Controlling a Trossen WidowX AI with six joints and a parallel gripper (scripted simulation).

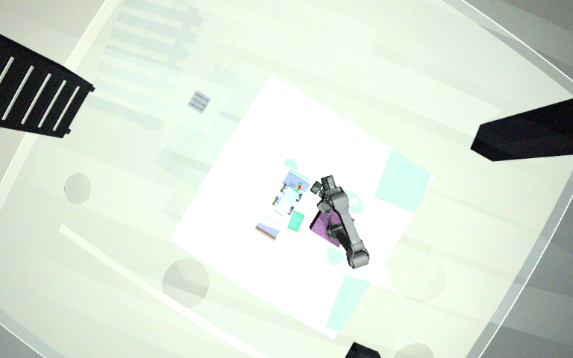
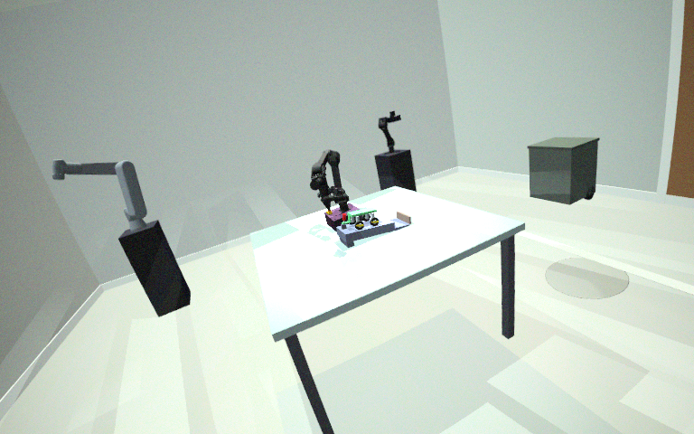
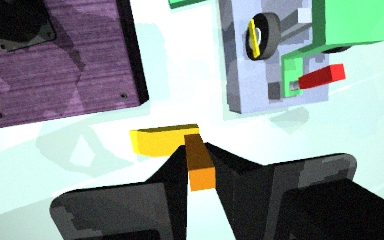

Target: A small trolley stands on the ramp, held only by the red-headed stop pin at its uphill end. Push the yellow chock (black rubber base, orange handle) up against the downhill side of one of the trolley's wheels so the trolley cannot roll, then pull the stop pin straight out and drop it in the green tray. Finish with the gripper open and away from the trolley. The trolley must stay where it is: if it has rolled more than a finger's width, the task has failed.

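Now: gripper tip 170 mm short of the trolley, 120 mm to the right of it and 60 mm above it. Round my gripper tip: yellow chock 20 mm behind, 10 mm below; then red-headed stop pin 140 mm ahead, 50 mm below, 20 mm to the left; then ramp 170 mm ahead, 130 mm to the left, 130 mm below.
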